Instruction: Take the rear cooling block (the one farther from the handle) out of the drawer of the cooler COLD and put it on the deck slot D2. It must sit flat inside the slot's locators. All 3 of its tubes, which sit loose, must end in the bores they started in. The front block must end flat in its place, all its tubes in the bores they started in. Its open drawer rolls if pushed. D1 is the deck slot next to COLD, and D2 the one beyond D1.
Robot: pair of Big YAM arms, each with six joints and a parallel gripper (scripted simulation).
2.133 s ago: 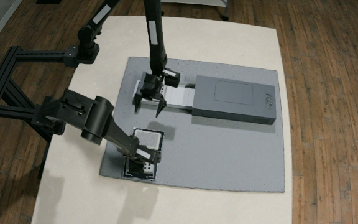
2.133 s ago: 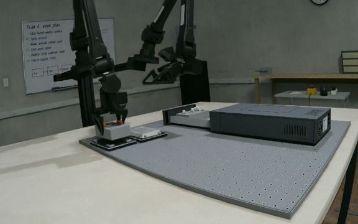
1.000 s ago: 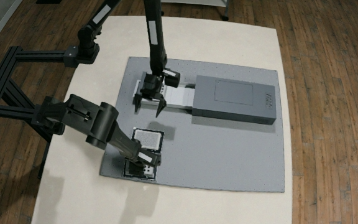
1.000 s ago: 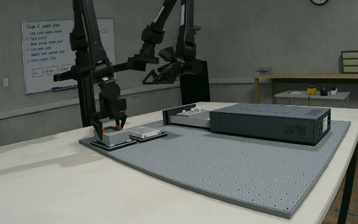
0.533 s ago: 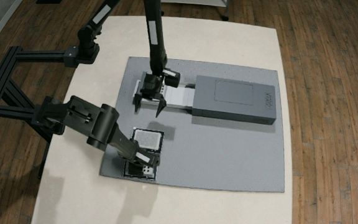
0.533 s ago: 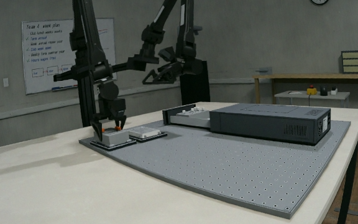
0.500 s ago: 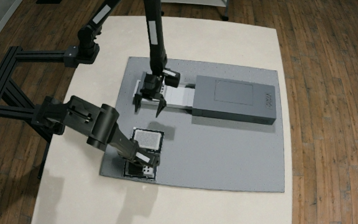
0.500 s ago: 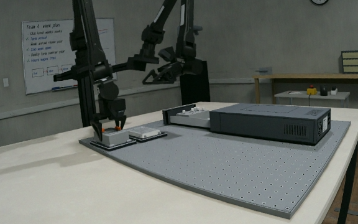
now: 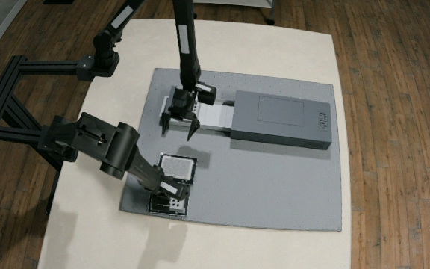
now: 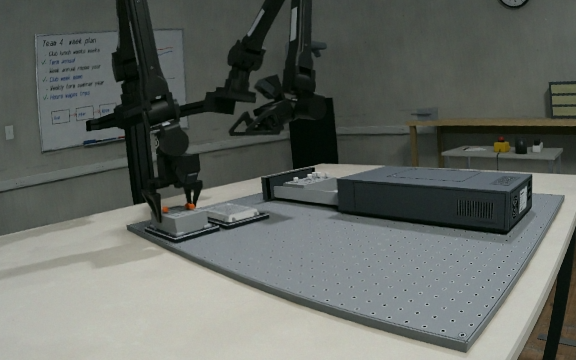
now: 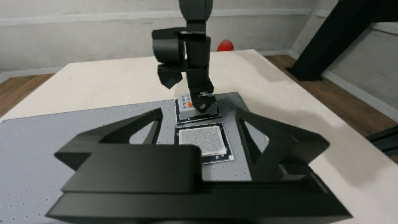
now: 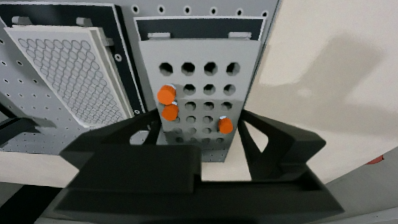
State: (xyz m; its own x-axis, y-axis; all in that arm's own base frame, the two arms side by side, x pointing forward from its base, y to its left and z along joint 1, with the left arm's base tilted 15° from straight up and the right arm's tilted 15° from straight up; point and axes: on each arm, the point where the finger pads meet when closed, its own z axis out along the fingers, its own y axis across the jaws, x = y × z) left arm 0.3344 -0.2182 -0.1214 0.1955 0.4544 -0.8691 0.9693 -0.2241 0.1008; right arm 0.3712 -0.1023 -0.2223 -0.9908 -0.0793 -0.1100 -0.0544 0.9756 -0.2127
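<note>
My right hand is 10 mm short of the cooling block and 10 mm above it. Also, from my right hand: deck slot D1 (140 mm to the left, 30 mm below); then deck slot D2 (10 mm ahead, 30 mm below); then white plate (140 mm to the left, 20 mm below).
</note>
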